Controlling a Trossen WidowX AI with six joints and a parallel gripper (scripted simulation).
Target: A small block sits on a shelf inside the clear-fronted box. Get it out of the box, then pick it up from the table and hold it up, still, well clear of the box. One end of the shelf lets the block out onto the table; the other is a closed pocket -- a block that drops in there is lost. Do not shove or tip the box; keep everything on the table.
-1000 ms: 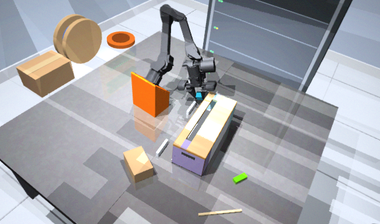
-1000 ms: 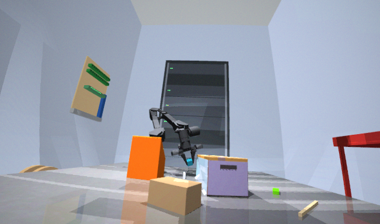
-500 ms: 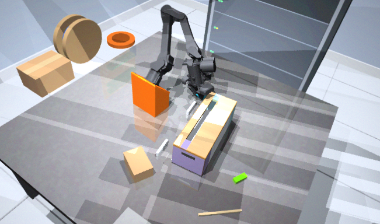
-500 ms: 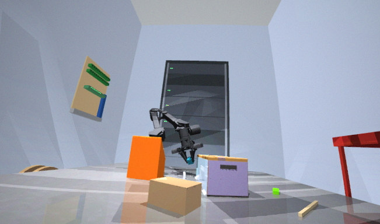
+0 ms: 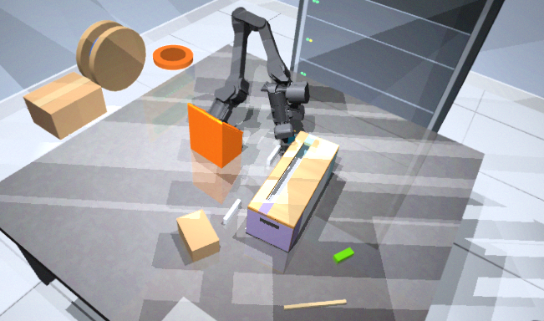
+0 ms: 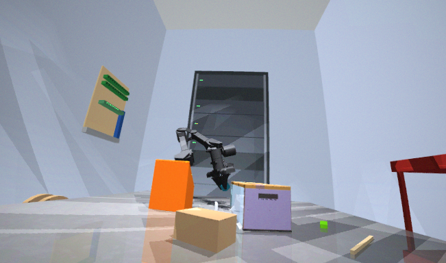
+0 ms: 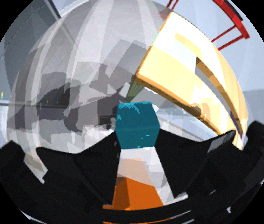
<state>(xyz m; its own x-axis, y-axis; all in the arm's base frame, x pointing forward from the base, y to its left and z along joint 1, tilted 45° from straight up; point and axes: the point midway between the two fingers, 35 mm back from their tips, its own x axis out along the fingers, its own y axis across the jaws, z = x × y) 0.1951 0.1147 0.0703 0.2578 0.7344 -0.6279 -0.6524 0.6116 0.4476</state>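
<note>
Now: the teal block 2 cm above my gripper tip, 1 cm to the left of it and 1 cm ahead of it. The rest, counted from my gripper tip: wooden stick 40 cm ahead, 39 cm to the right, 8 cm below; long box 15 cm to the right, 11 cm ahead, 3 cm below.
</note>
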